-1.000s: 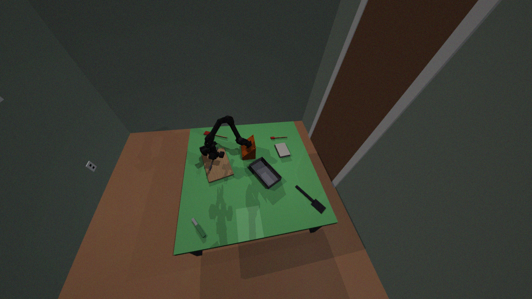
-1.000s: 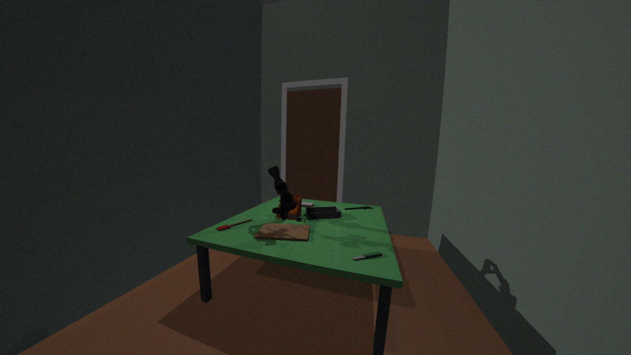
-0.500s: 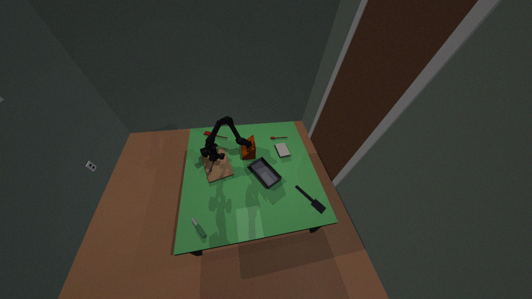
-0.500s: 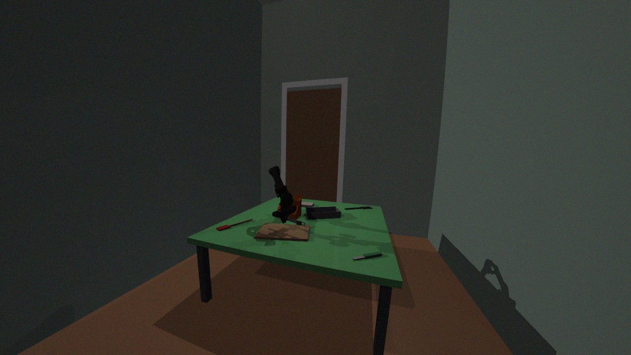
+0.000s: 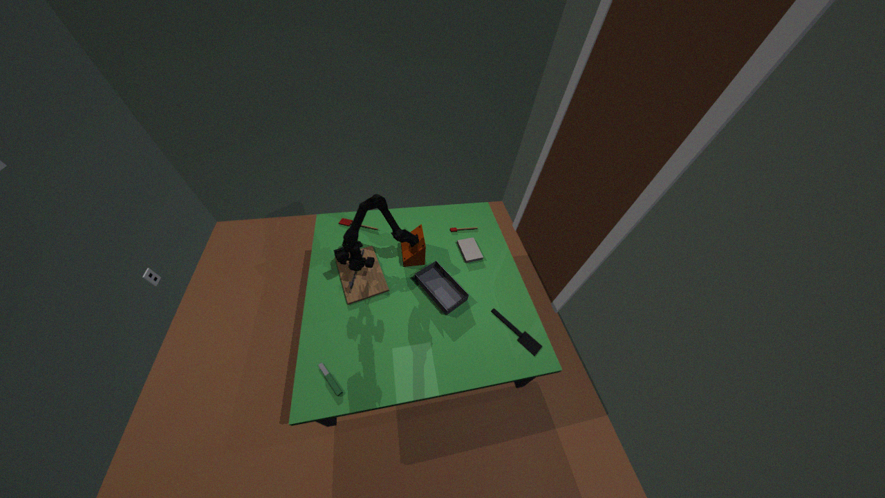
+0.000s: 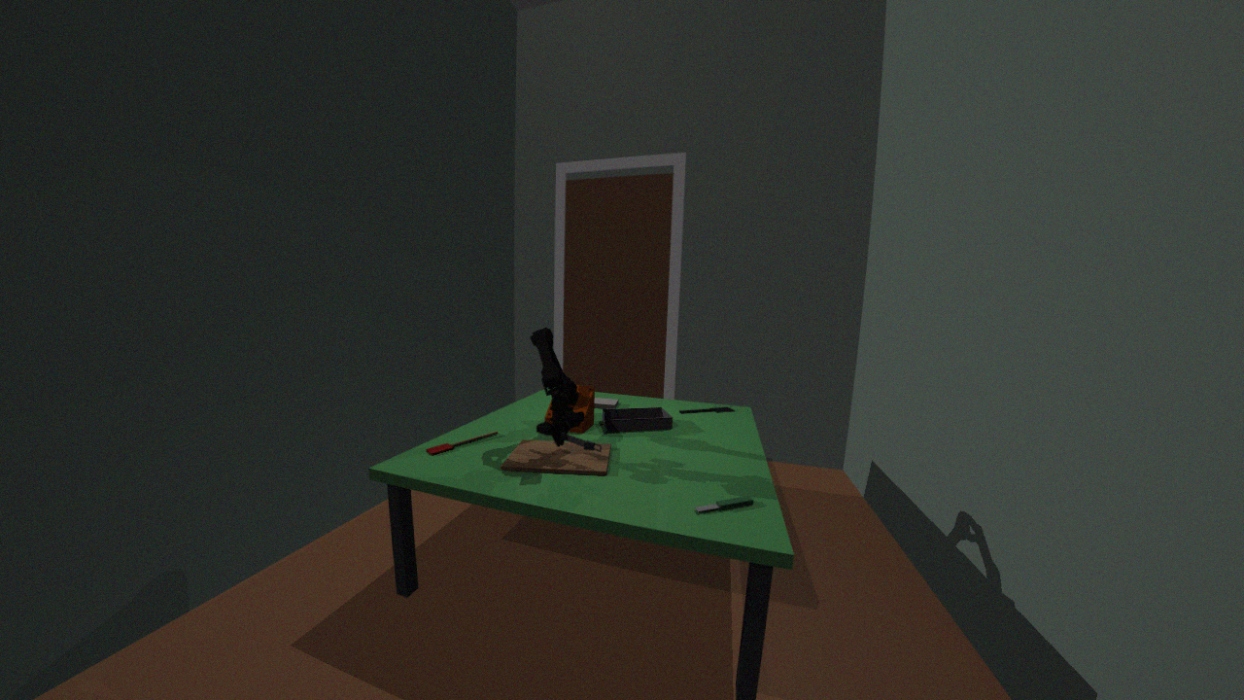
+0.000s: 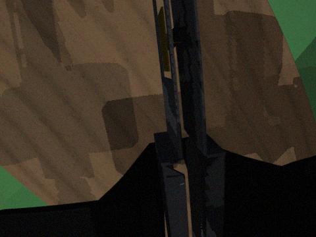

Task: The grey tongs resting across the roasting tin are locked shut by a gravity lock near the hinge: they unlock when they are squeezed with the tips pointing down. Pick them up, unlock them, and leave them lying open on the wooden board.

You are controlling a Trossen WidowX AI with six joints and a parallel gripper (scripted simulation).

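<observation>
My gripper tip is 40 mm above the wooden board. Round my gripper tip: green-handled tool 570 mm ahead, 170 mm to the right, 40 mm below; then yellow piece 50 mm ahead, 40 mm above, 10 mm to the right; then roasting tin 460 mm to the left, 190 mm ahead, 20 mm below.
</observation>
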